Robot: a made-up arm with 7 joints. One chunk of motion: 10 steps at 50 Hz.
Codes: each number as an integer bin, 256 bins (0 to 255) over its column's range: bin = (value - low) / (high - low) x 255, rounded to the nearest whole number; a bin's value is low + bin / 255 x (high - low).
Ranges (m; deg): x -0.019..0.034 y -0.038..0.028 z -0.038..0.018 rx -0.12..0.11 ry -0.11..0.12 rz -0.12..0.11
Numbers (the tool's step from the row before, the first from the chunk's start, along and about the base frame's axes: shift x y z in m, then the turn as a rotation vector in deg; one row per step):
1: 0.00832 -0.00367 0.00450 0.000 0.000 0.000
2: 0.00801 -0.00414 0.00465 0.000 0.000 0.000
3: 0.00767 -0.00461 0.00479 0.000 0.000 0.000
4: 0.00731 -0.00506 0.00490 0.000 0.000 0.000
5: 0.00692 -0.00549 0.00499 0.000 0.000 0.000
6: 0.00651 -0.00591 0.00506 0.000 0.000 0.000
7: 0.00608 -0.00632 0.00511 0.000 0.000 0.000
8: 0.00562 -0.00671 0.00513 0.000 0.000 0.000
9: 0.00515 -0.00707 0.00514 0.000 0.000 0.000
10: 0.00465 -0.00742 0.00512 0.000 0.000 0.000
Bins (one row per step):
1: 131 133 194 133 122 133
2: 130 131 194 133 122 133
3: 128 129 195 133 122 133
4: 127 127 195 133 122 133
5: 125 126 196 133 122 133
6: 123 124 196 133 122 133
7: 121 122 196 133 122 133
8: 118 121 196 133 122 133
9: 116 120 196 133 122 133
10: 114 118 196 133 122 133

